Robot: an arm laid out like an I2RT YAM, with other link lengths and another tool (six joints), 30 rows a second.
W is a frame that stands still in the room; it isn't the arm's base.
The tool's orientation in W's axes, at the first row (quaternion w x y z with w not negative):
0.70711, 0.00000, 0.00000, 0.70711
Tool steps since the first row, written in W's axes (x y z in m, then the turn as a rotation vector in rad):
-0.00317, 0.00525, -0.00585, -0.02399, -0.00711, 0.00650
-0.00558, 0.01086, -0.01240, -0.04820, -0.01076, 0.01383
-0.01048, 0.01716, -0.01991, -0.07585, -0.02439, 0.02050
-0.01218, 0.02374, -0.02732, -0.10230, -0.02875, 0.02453
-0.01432, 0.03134, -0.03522, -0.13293, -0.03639, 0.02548
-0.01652, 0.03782, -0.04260, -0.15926, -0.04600, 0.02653
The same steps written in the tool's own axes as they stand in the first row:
0.00525, 0.00317, -0.00585, -0.00711, 0.02399, 0.00650
0.01086, 0.00558, -0.01240, -0.01076, 0.04820, 0.01383
0.01716, 0.01048, -0.01991, -0.02439, 0.07585, 0.02050
0.02374, 0.01218, -0.02732, -0.02875, 0.10230, 0.02453
0.03134, 0.01432, -0.03522, -0.03639, 0.13293, 0.02548
0.03782, 0.01652, -0.04260, -0.04600, 0.15926, 0.02653

